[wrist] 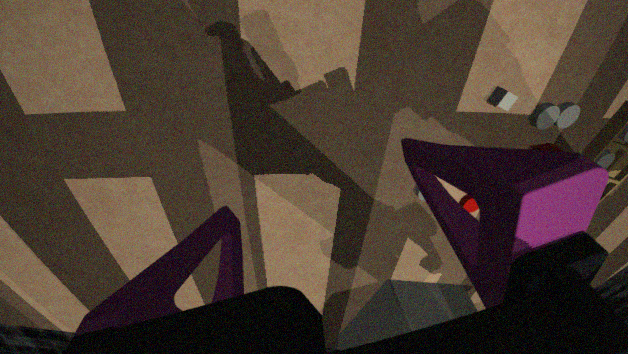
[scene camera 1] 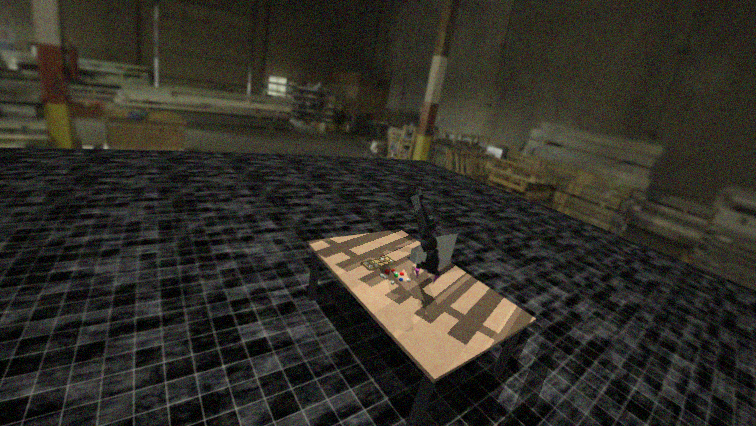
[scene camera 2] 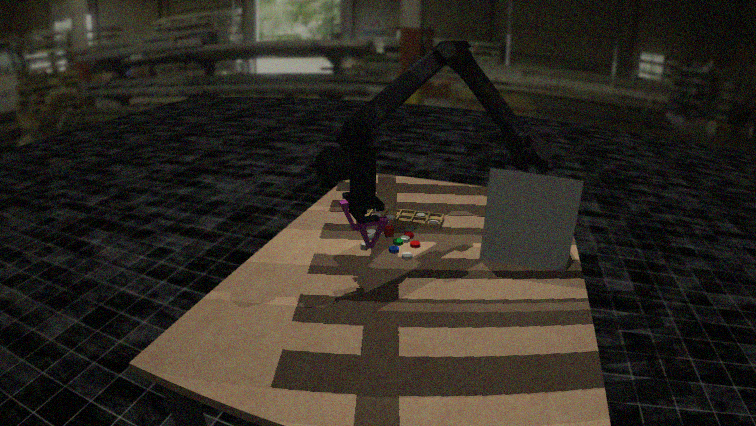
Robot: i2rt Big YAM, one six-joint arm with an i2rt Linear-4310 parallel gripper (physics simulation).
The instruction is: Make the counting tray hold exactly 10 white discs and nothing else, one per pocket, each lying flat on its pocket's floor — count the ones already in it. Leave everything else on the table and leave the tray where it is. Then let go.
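Observation:
The counting tray (scene camera 1: 379,263) (scene camera 2: 413,222) (wrist: 614,176) lies at the far side of the objects, partly behind my gripper in scene camera 2. White discs (scene camera 2: 421,214) (scene camera 2: 433,222) show in its right pockets; its full count cannot be read. Loose white discs (scene camera 2: 406,255) (scene camera 2: 404,238) lie among coloured ones. Two more white discs (wrist: 547,116) (wrist: 568,115) lie close together near a small white block (wrist: 502,98). My gripper (scene camera 1: 426,275) (scene camera 2: 368,244) (wrist: 313,183) is open and empty, pointing down above the table beside the objects. Its right finger hides part of the group in the wrist view.
Red discs (scene camera 2: 408,234) (scene camera 2: 415,243), a green disc (scene camera 2: 397,241), a blue disc (scene camera 2: 394,249) and a red block (scene camera 2: 389,230) lie near the tray. A grey upright panel (scene camera 1: 447,248) (scene camera 2: 531,219) stands at the arm's base side. Striped shadows cross the table.

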